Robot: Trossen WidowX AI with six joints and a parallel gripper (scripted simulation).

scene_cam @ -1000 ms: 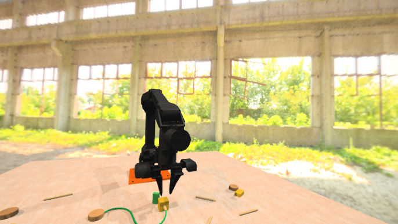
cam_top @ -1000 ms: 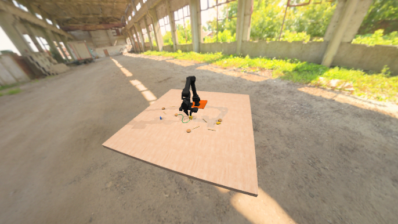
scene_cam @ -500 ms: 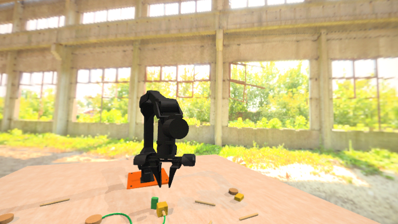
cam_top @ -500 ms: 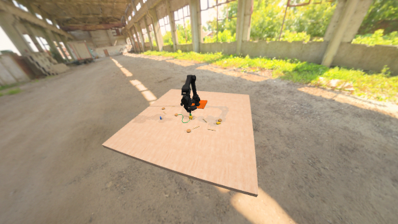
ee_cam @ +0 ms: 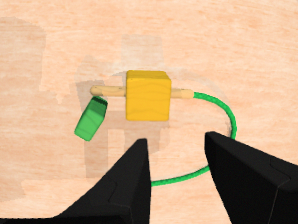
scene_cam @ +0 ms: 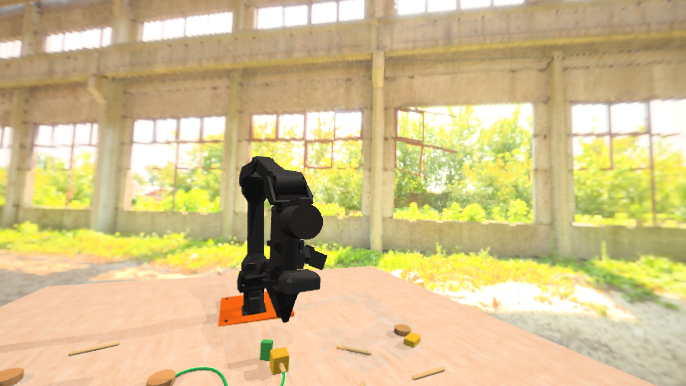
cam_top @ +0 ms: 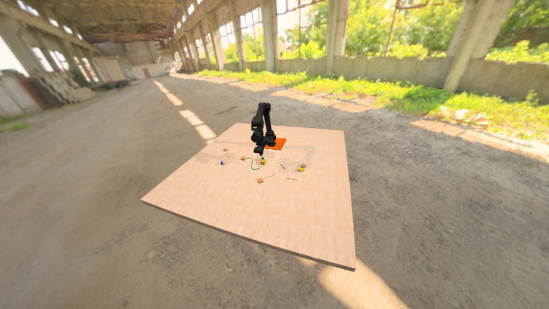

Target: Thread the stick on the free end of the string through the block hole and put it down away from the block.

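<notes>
Now: the small green block 7 cm below my gripper tip, 5 cm behind it and 2 cm to the right of it. The rest, counted from my gripper tip: small blue piece: 34 cm to the right, 8 cm below, 8 cm ahead; thin wooden stick: 8 cm below, 1 cm ahead.
</notes>
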